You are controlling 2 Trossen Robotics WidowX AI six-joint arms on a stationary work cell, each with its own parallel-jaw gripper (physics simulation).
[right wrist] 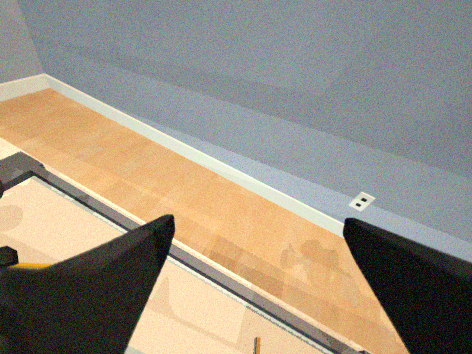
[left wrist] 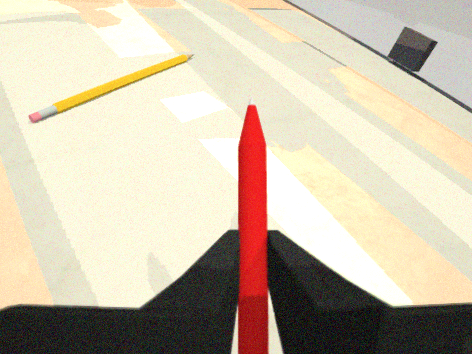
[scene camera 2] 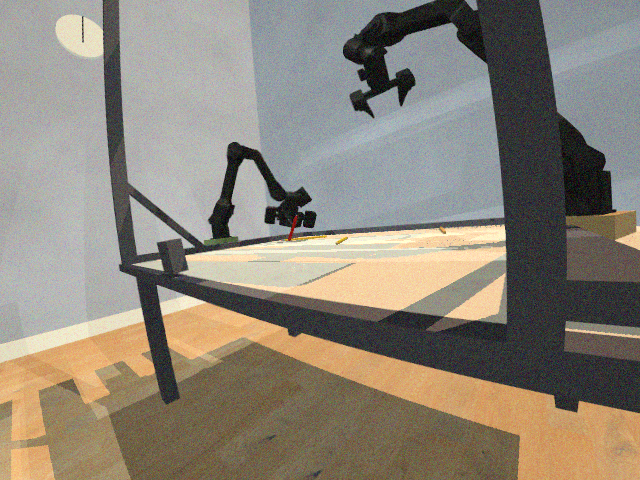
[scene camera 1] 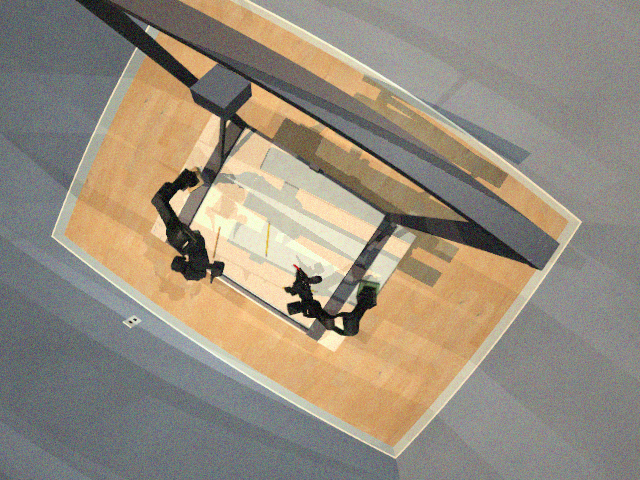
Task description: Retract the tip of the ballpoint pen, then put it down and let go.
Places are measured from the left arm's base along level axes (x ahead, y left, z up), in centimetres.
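Where they show: left gripper, between the fingertips: (left wrist: pixel 252 241) (scene camera 2: pixel 293 226) (scene camera 1: pixel 298 268); right gripper, between the fingertips: (right wrist: pixel 258 224) (scene camera 2: pixel 387 111) (scene camera 1: pixel 199 281); left arm's base, origin of its link: (scene camera 1: pixel 368 292); right arm's base, origin of its link: (scene camera 2: pixel 583 214) (scene camera 1: pixel 191 179).
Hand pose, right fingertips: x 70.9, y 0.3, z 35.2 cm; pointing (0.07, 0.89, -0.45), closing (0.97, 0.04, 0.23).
Things, the pixels of their centre, and the offset from my right fingertips. Level surfaces: height alone.
- red ballpoint pen, middle of its body: (left wrist: pixel 251 289) (scene camera 2: pixel 292 228) (scene camera 1: pixel 300 270) dx -35.2, dy -4.3, dz -34.2 cm
- yellow pencil, middle of its body: (left wrist: pixel 130 78) (scene camera 1: pixel 267 239) dx -15.1, dy -15.6, dz -38.6 cm
- table, height of its surface: dz -39.0 cm
- orange-brown stick, middle of its body: (scene camera 2: pixel 442 230) (scene camera 1: pixel 216 242) dx +11.9, dy -7.9, dz -38.6 cm
- thin yellow item, middle of its body: (scene camera 2: pixel 303 238) dx -36.7, dy +7.0, dz -38.6 cm
The red ballpoint pen (scene camera 1: pixel 296 267) (scene camera 2: pixel 293 228) (left wrist: pixel 252 190) is held by my left gripper (scene camera 1: pixel 299 272) (left wrist: pixel 252 241), which is shut on its barrel. In the left wrist view the pen points up the picture, and a tiny pale tip shows at the end of its red cone. In scene camera 2 the pen slants down, its lower end close to the table top; whether it touches I cannot tell. The pen's rear part is hidden. My right gripper (scene camera 2: pixel 387 111) (right wrist: pixel 258 224) is open and empty, high above the table and well apart from the pen.
A yellow pencil (scene camera 1: pixel 267 240) (left wrist: pixel 120 84) lies on the table (scene camera 2: pixel 413 279). An orange-brown stick (scene camera 1: pixel 216 242) (scene camera 2: pixel 442 230) (right wrist: pixel 257 345) lies nearer the right arm. Another thin yellow item (scene camera 2: pixel 315 237) lies by the left gripper. A dark frame post (scene camera 2: pixel 527 180) stands in front.
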